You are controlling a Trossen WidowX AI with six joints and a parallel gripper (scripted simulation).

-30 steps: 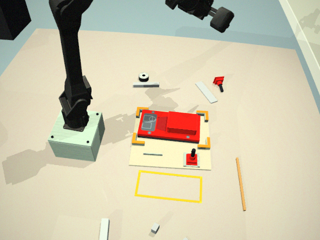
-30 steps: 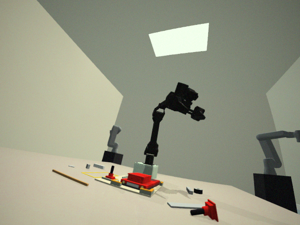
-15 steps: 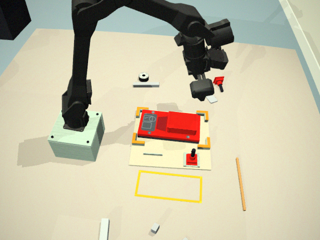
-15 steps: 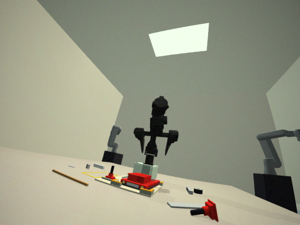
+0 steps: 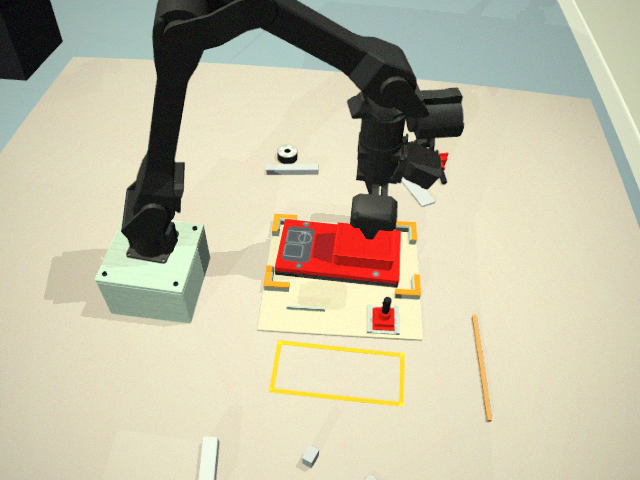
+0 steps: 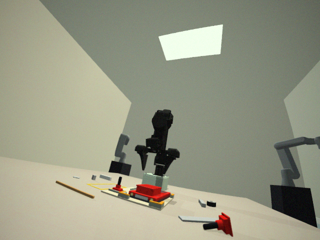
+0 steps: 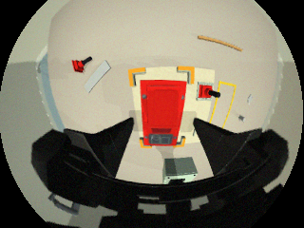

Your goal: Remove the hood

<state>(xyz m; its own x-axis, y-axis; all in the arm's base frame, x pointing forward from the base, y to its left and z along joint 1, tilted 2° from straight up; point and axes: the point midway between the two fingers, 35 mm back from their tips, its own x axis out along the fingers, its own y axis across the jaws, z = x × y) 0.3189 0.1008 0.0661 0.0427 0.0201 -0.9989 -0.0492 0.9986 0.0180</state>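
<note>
Right now my gripper tip is 60 mm above the hood and 10 mm to the left of it.
</note>
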